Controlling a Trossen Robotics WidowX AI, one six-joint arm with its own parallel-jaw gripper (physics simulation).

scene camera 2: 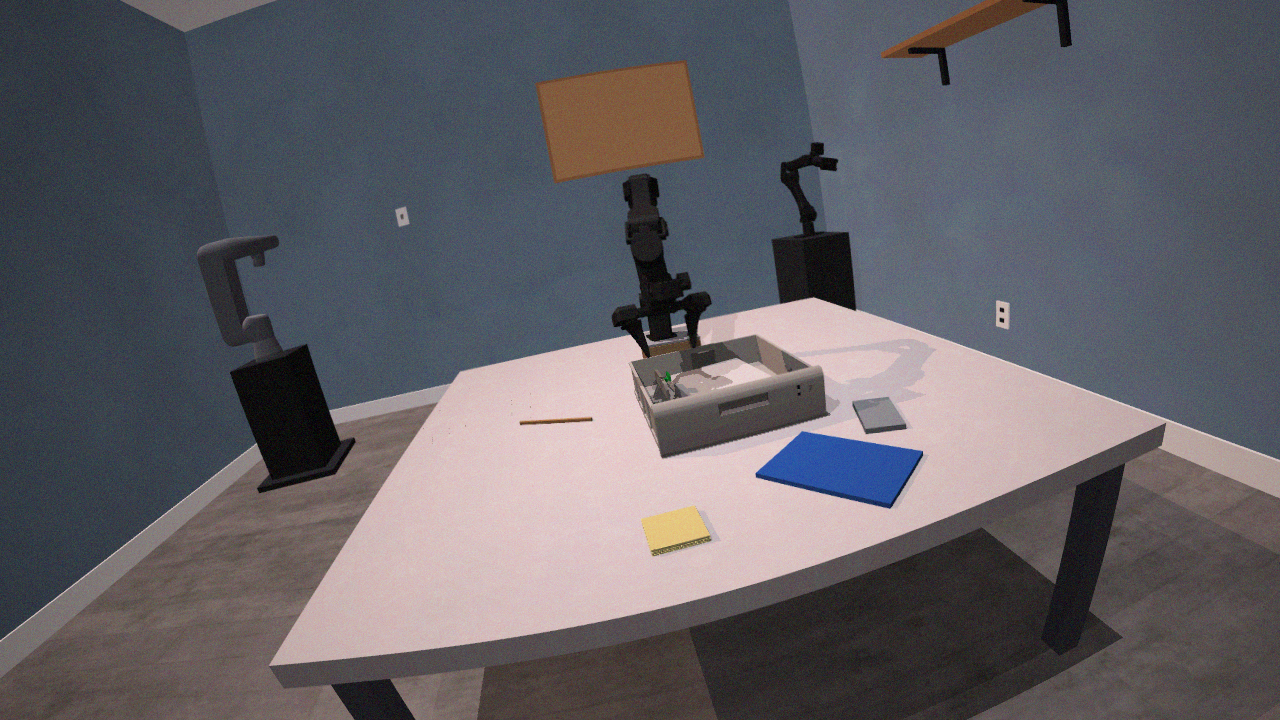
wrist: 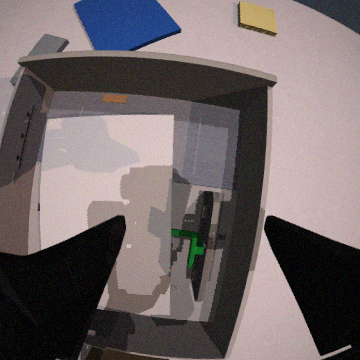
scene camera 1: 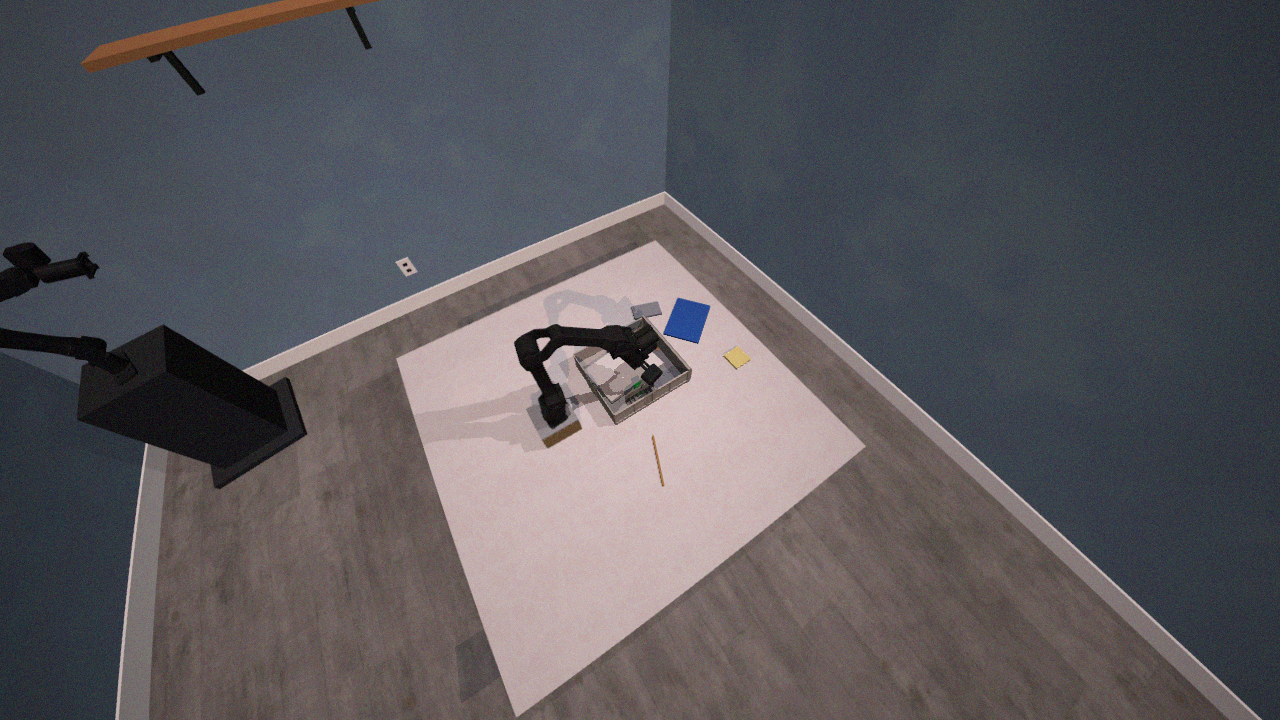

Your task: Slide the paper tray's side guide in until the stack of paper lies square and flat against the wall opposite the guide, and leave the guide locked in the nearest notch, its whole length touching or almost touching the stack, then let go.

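Places are measured from the arm's base along level axes (x ahead, y left, z up), in millimetres.
Pixels of known places: gripper, fingertip midpoint: (scene camera 2: 671, 352) (wrist: 196, 223) (scene camera 1: 644, 369); arm's base, link origin: (scene camera 2: 661, 336) (scene camera 1: 555, 417).
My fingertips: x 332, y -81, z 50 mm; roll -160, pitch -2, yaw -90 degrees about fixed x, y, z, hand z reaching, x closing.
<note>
Ahead of a thing's pixels: the offset from my fingertips to its top centre. "spot": to the spot under its first point.
The grey paper tray @[4 mm ahead, 81 mm left, 37 mm down] (scene camera 1: 666, 390) (scene camera 2: 698, 423) (wrist: 254, 200) stands on the table. The white paper stack @[15 mm back, 105 mm left, 92 mm down] (scene camera 2: 726, 370) (wrist: 100, 185) lies in it, near the left wall in the wrist view. The dark side guide @[spot: 8 mm back, 21 mm right, 75 mm down] (wrist: 206, 215) stands upright to the right of the stack, with a strip of tray floor between them. Its green part @[spot: 37 mm back, 8 mm right, 56 mm down] (scene camera 1: 638, 384) (scene camera 2: 667, 377) (wrist: 195, 246) reaches toward the stack's right edge. My gripper (scene camera 2: 669, 349) (wrist: 196, 223) is open and empty, above the tray, its fingers on either side of the guide in the wrist view. The guide's notches cannot be made out.
A blue folder @[350 mm ahead, 123 mm left, 125 mm down] (scene camera 1: 687, 319) (scene camera 2: 841, 467) (wrist: 125, 22), a grey slab @[254 mm ahead, 278 mm left, 123 mm down] (scene camera 1: 646, 309) (scene camera 2: 878, 414) (wrist: 47, 45) and a yellow pad @[358 mm ahead, 145 mm right, 121 mm down] (scene camera 1: 736, 357) (scene camera 2: 675, 530) (wrist: 257, 18) lie beyond the tray. A pencil @[153 mm back, 239 mm right, 126 mm down] (scene camera 1: 657, 461) (scene camera 2: 555, 420) lies to one side. The tray walls surround the guide.
</note>
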